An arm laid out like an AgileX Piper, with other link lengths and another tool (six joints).
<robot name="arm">
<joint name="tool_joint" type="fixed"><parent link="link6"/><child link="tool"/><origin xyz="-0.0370 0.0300 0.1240" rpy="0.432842 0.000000 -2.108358"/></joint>
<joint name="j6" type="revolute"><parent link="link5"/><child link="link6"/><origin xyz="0.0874 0.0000 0.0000" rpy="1.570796 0.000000 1.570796"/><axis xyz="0 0 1"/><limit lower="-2.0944" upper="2.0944"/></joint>
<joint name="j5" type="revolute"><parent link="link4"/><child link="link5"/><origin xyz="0.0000 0.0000 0.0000" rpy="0.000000 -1.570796 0.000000"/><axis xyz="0 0 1"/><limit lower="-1.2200" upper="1.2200"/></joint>
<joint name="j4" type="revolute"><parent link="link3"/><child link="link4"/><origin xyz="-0.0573 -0.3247 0.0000" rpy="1.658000 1.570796 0.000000"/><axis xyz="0 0 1"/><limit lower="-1.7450" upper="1.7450"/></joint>
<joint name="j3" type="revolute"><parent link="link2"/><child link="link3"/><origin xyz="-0.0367 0.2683 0.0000"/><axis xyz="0 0 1"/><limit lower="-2.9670" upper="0.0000"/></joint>
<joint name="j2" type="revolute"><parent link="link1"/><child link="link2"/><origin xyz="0.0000 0.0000 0.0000" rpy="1.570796 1.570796 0.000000"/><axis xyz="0 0 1"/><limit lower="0.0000" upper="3.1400"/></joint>
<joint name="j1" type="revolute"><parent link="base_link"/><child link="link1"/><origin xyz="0.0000 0.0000 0.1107" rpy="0.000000 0.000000 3.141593"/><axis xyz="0 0 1"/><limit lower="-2.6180" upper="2.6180"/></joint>
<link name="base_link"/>
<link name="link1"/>
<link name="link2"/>
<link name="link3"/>
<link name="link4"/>
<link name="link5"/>
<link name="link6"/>
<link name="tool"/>
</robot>
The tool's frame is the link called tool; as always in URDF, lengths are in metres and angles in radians.
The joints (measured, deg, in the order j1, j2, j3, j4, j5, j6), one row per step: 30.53 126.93 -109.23 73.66 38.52 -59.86; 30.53 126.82 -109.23 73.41 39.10 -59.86; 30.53 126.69 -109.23 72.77 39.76 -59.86; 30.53 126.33 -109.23 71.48 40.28 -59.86; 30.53 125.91 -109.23 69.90 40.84 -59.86; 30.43 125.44 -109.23 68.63 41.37 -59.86; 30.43 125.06 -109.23 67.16 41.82 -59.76; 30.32 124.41 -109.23 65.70 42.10 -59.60; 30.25 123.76 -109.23 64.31 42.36 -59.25; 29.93 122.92 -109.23 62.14 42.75 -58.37; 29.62 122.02 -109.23 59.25 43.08 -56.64; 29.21 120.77 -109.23 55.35 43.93 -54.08; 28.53 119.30 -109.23 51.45 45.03 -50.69; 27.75 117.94 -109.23 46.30 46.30 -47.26; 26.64 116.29 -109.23 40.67 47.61 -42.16
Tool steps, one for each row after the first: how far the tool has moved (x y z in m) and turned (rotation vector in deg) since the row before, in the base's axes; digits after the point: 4 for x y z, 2 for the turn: -0.0024 0.0004 0.0005 -0.13 -0.02 0.60; -0.0029 0.0004 -0.0003 -0.45 -0.19 0.76; -0.0031 -0.0002 0.0008 -0.89 -0.76 0.76; -0.0035 -0.0005 0.0006 -1.12 -0.93 0.84; -0.0024 -0.0014 0.0019 -0.84 -0.82 0.64; -0.0027 -0.0007 0.0003 -1.04 -0.78 0.65; -0.0016 -0.0022 0.0035 -0.88 -1.03 0.34; -0.0017 -0.0019 0.0037 -0.78 -0.83 0.26; -0.0001 -0.0048 0.0038 -1.22 -0.86 0.00; 0.0006 -0.0056 0.0028 -1.57 -0.57 -0.36; -0.0002 -0.0078 0.0038 -2.13 -0.41 -0.39; 0.0016 -0.0109 0.0060 -1.86 0.22 -1.06; 0.0029 -0.0136 0.0013 -3.09 -0.15 -1.22; 0.0066 -0.0188 0.0039 -2.84 0.64 -2.80
